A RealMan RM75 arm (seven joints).
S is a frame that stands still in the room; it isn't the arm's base.
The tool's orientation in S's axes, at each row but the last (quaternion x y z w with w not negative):
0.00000 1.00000 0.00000 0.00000
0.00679 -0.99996 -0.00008 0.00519
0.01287 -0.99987 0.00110 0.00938
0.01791 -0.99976 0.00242 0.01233
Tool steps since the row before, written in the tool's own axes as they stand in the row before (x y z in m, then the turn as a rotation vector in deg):
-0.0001 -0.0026 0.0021 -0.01 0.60 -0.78
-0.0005 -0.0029 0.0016 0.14 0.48 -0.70
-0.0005 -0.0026 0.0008 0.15 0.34 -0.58
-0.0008 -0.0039 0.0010 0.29 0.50 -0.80
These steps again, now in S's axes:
0.0001 -0.0026 -0.0021 0.01 0.60 0.78
0.0005 -0.0029 -0.0016 -0.14 0.48 0.70
0.0006 -0.0026 -0.0008 -0.15 0.34 0.58
0.0009 -0.0039 -0.0010 -0.29 0.49 0.80

